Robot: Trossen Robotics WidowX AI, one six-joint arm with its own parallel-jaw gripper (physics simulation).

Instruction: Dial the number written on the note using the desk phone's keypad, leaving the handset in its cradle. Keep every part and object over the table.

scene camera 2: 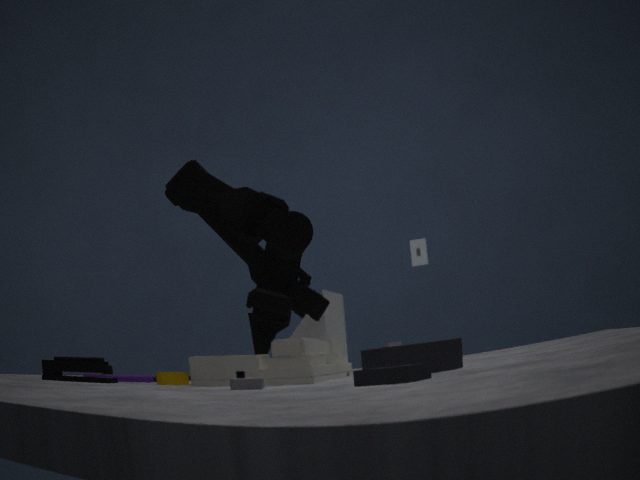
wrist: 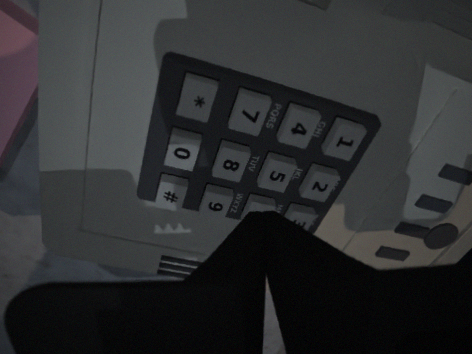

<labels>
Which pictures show my gripper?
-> Scene camera 2 and the wrist view: all of them.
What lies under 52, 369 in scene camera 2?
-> A black object.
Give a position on a dark keypad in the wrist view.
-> At 174, 66
</labels>
